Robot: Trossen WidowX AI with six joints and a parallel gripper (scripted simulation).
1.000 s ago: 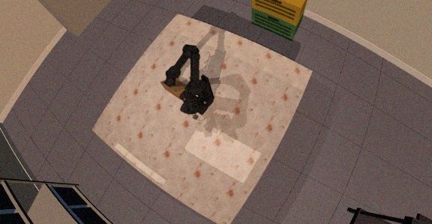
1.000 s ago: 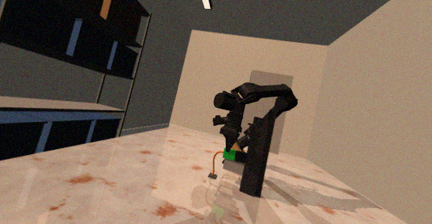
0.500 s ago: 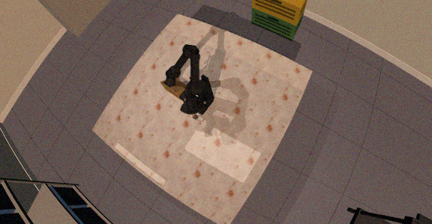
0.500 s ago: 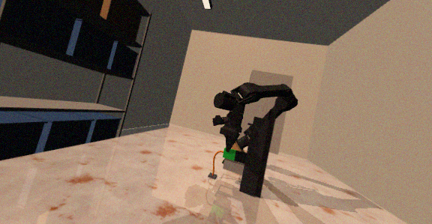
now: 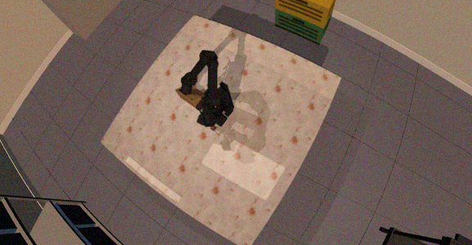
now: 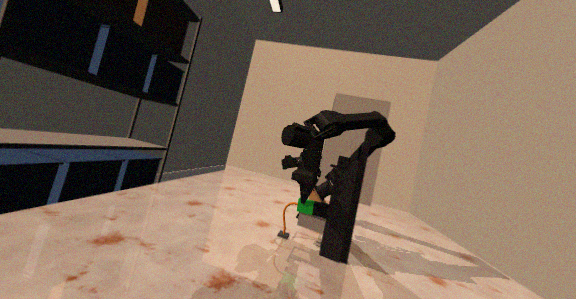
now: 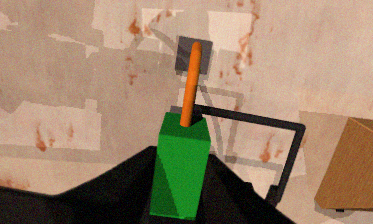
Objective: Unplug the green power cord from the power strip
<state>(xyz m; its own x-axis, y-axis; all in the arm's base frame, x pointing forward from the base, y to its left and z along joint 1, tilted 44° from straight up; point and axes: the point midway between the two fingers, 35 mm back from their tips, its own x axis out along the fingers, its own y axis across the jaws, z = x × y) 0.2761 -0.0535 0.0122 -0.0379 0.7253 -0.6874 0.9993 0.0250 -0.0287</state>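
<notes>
My gripper tip is 3 cm to the right of the green plug.
</notes>
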